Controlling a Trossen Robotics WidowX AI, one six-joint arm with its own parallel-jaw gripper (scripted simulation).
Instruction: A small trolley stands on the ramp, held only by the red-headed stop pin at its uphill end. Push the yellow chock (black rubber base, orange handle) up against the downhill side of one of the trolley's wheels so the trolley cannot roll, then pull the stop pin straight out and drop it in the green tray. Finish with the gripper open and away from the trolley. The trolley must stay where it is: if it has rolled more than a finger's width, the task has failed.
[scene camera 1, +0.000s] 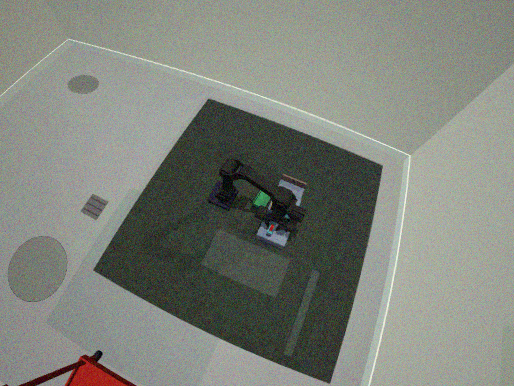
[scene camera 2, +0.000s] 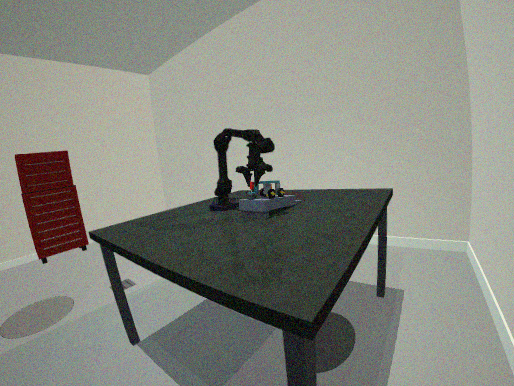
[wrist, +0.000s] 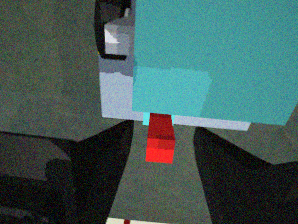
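Gripper (wrist: 163, 130) in sight. Red-headed stop pin (wrist: 161, 140), teal trolley (wrist: 230, 67) visible too.
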